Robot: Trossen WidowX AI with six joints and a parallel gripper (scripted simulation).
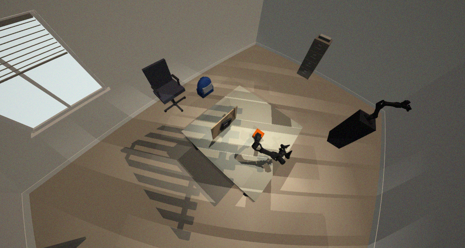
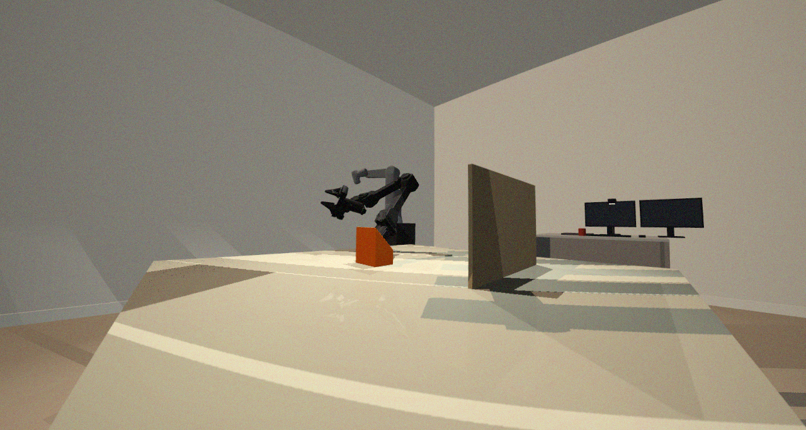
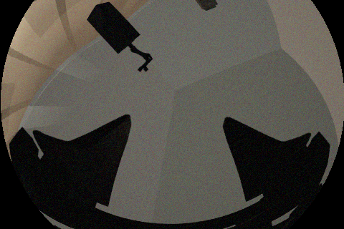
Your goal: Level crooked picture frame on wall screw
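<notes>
The black picture frame is 83 cm ahead of my gripper tip, 16 cm to the left of it and 12 cm below it. The rest, counted from my gripper tip: brown wall board (84 cm ahead, 15 cm to the left, 12 cm below).
</notes>
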